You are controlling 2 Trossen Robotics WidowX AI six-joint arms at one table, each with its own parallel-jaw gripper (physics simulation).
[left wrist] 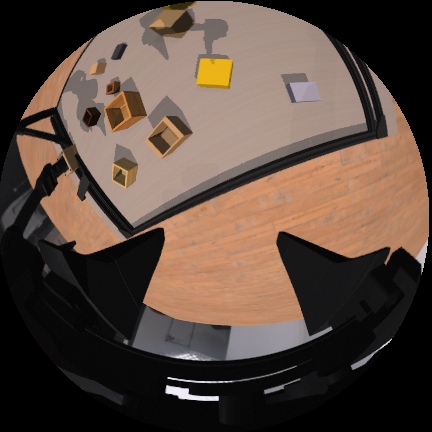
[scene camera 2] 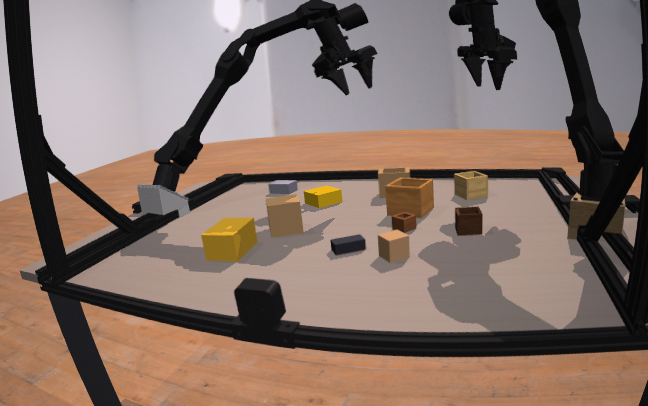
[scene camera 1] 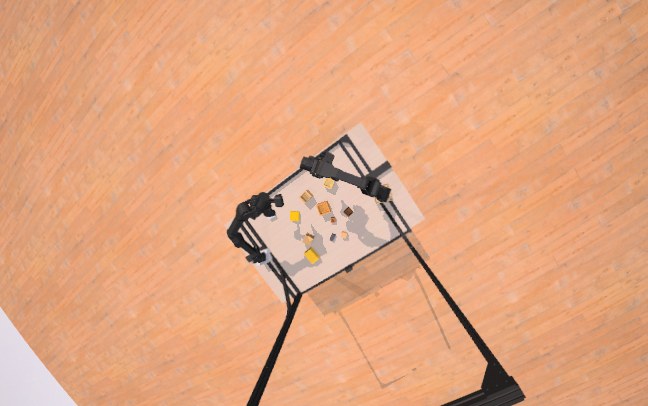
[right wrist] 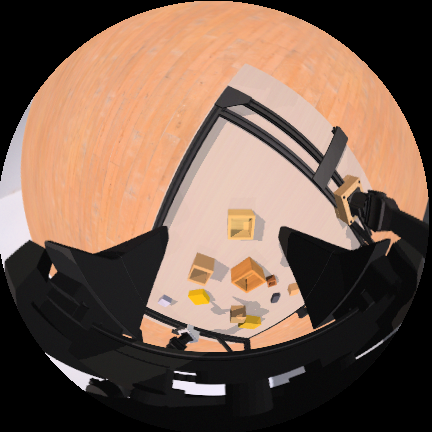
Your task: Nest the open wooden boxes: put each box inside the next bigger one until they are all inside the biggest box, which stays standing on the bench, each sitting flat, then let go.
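Places are measured from the left arm's base along level axes (x ahead, y left, z up), in metres.
Pixels of known places: left gripper, fingertip midpoint: (left wrist: 222,235) (scene camera 2: 358,91) (scene camera 1: 274,194); right gripper, fingertip midpoint: (left wrist: 85,252) (scene camera 2: 488,88) (right wrist: 225,232); left arm's base, link origin: (scene camera 2: 162,191) (scene camera 1: 261,257) (right wrist: 186,336); right arm's base, link origin: (left wrist: 63,163) (scene camera 2: 598,198) (scene camera 1: 382,194) (right wrist: 355,201).
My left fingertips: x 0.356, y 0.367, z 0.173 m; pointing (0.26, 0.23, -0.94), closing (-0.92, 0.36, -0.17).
Observation:
For each thing: its middle in the pictures, then the offset to it from my left fingertips.
- big orange-brown box, body centre: (scene camera 2: 410,197) (left wrist: 124,110) (right wrist: 247,274) (scene camera 1: 323,208) dz -0.206, dx +0.194, dy -0.204 m
- tan box, body centre: (scene camera 2: 395,182) (left wrist: 168,135) (right wrist: 200,269) (scene camera 1: 306,196) dz -0.207, dx +0.113, dy -0.089 m
- pale yellow box, body centre: (scene camera 2: 471,185) (right wrist: 239,223) (left wrist: 123,172) (scene camera 1: 329,182) dz -0.211, dx +0.290, dy -0.065 m
- dark brown box, body centre: (scene camera 2: 468,220) (left wrist: 90,116) (scene camera 1: 348,211) dz -0.217, dx +0.334, dy -0.290 m
- small red-brown box, body centre: (scene camera 2: 404,222) (left wrist: 112,87) (right wrist: 270,280) (scene camera 1: 333,219) dz -0.223, dx +0.218, dy -0.305 m
- big yellow block, body centre: (scene camera 2: 230,238) (right wrist: 249,321) (scene camera 1: 311,255) dz -0.212, dx -0.019, dy -0.485 m
- flat yellow block, body centre: (scene camera 2: 322,196) (left wrist: 214,72) (right wrist: 198,296) (scene camera 1: 294,216) dz -0.221, dx -0.019, dy -0.184 m
- tall tan block, body centre: (scene camera 2: 284,215) (right wrist: 237,313) (scene camera 1: 308,239) dz -0.206, dx +0.010, dy -0.365 m
- small light-wood block, body centre: (scene camera 2: 393,246) (left wrist: 97,68) (right wrist: 292,288) dz -0.218, dx +0.248, dy -0.424 m
- black block, body centre: (scene camera 2: 348,244) (left wrist: 118,51) dz -0.226, dx +0.167, dy -0.417 m
- lavender block, body centre: (left wrist: 303,91) (scene camera 2: 283,187) (right wrist: 164,300) dz -0.222, dx -0.177, dy -0.115 m
Five open boxes stand apart on the bench: a big orange-brown box (scene camera 1: 324,208) (scene camera 2: 410,204) (left wrist: 135,111) (right wrist: 240,271), a tan box (scene camera 1: 306,196) (scene camera 2: 386,187) (left wrist: 180,126) (right wrist: 204,261) behind it, a pale yellow box (scene camera 1: 329,183) (scene camera 2: 470,188) (left wrist: 131,172) (right wrist: 241,214), a dark brown box (scene camera 1: 348,211) (scene camera 2: 469,223) (left wrist: 91,117) and a small red-brown box (scene camera 1: 333,220) (scene camera 2: 404,223) (left wrist: 113,88) (right wrist: 271,281). The dark box does not show in the right wrist view. My left gripper (scene camera 2: 358,91) (left wrist: 222,235) and right gripper (scene camera 2: 489,87) (right wrist: 223,228) are open and empty, high above the bench.
Other pieces stand around: a big yellow block (scene camera 1: 312,256) (scene camera 2: 228,241), a flat yellow block (scene camera 2: 323,197) (left wrist: 215,73), a tall tan block (scene camera 2: 285,217), a small light-wood block (scene camera 2: 393,246), a black block (scene camera 2: 348,244) and a lavender block (scene camera 2: 283,187) (left wrist: 305,92). A black frame edges the bench.

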